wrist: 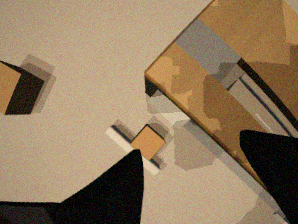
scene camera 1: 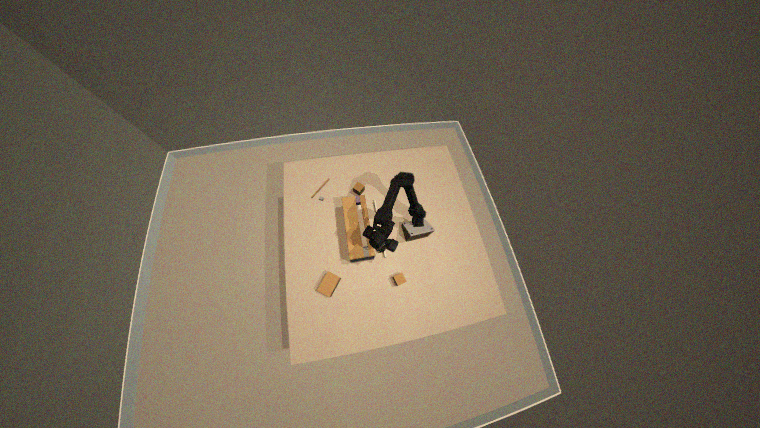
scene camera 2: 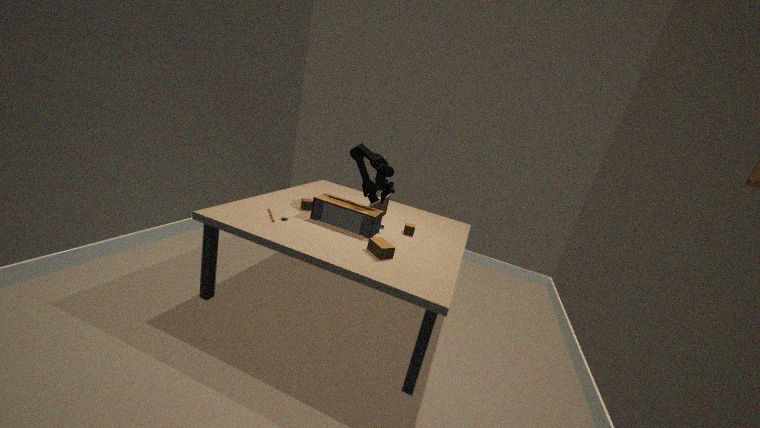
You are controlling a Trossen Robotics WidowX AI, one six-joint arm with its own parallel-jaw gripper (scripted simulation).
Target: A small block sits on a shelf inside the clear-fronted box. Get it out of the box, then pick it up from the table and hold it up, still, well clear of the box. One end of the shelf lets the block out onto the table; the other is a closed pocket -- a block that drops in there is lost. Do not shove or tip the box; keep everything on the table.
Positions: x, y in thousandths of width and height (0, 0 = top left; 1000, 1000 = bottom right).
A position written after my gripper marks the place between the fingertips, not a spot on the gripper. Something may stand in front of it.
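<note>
I can see my gripper (wrist: 643, 658), and there's an orange block (wrist: 495, 627) as well. Then I see a long wooden box (scene camera 2: 470, 511) (wrist: 753, 333) (scene camera 1: 469, 513). Scene camera 2 misses the orange block, hidden by the long wooden box.
</note>
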